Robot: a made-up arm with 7 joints.
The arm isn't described. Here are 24 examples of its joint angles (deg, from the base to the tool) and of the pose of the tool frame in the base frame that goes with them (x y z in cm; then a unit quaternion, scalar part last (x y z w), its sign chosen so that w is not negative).
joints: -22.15 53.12 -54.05 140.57 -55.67 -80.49 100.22
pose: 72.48 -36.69 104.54 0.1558 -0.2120 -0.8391 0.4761
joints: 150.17 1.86 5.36 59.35 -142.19 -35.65 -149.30
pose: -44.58 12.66 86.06 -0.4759 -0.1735 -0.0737 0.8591
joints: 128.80 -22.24 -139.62 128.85 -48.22 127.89 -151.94
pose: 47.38 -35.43 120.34 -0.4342 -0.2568 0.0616 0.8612
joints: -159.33 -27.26 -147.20 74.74 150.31 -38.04 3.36
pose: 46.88 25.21 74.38 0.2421 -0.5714 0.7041 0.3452
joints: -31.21 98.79 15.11 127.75 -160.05 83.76 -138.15
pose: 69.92 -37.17 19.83 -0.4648 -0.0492 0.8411 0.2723
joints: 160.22 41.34 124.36 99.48 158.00 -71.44 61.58
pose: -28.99 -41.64 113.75 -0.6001 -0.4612 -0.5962 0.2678
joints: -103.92 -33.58 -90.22 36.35 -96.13 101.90 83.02
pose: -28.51 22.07 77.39 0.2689 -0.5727 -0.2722 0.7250
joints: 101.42 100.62 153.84 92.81 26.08 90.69 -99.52
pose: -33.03 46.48 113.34 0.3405 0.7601 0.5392 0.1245
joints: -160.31 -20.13 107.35 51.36 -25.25 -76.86 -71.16
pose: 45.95 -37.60 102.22 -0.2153 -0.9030 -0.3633 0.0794
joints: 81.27 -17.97 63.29 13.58 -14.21 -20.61 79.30
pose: -33.10 24.04 81.27 -0.2508 -0.0655 -0.2802 0.9243
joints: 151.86 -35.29 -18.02 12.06 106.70 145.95 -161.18
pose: -11.70 6.51 101.97 0.3115 0.7449 0.4218 0.4125
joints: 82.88 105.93 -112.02 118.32 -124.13 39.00 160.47
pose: 53.59 69.21 74.97 0.4878 -0.7307 -0.3556 0.3189
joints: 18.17 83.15 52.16 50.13 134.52 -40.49 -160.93
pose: 11.98 30.73 34.03 -0.6095 -0.0745 -0.0518 0.7876
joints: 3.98 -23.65 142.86 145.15 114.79 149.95 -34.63
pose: -41.37 6.09 140.38 -0.0128 -0.0473 0.9652 0.2567
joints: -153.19 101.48 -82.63 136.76 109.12 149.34 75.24
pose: -69.31 -16.92 48.15 -0.3850 -0.8141 -0.2876 0.3261
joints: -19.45 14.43 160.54 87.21 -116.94 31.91 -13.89
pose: -29.25 37.93 129.45 0.7144 -0.6309 -0.0918 0.2886
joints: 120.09 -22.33 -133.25 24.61 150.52 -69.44 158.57
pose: 12.84 -18.68 71.03 -0.7578 0.0799 -0.2709 0.5882
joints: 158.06 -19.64 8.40 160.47 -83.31 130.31 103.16
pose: 10.98 2.43 155.78 -0.3356 0.4349 -0.7074 0.4447
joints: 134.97 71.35 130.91 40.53 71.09 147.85 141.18
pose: -26.58 -10.90 101.86 0.4132 -0.8979 0.1290 0.0801
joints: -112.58 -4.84 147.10 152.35 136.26 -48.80 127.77
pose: 43.92 5.47 151.46 0.0527 -0.8027 -0.5625 0.1909
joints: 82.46 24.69 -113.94 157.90 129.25 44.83 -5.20
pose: 20.39 26.38 166.48 0.4282 0.1666 -0.5516 0.6961
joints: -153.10 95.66 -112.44 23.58 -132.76 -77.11 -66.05
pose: -11.27 4.06 71.22 -0.1825 0.3464 -0.9200 0.0174
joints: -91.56 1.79 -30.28 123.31 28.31 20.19 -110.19
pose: -19.28 -46.09 155.34 0.7073 0.4570 0.4429 0.3078
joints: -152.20 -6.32 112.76 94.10 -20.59 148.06 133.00
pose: 34.14 -36.40 116.45 0.2609 -0.1795 0.1855 0.9302
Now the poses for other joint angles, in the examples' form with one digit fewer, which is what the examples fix.
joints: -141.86 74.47 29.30 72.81 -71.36 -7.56 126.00
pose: -12.8 -63.6 33.5 -0.288 -0.608 0.406 0.619
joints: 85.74 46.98 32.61 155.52 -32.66 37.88 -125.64
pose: -9.6 85.6 118.7 0.526 -0.759 0.197 0.330
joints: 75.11 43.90 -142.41 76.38 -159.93 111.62 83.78
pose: 24.7 -4.3 140.2 0.020 0.727 -0.173 0.665
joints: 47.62 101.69 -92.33 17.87 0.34 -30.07 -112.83
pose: 35.0 -23.1 71.6 -0.800 -0.396 0.336 0.303
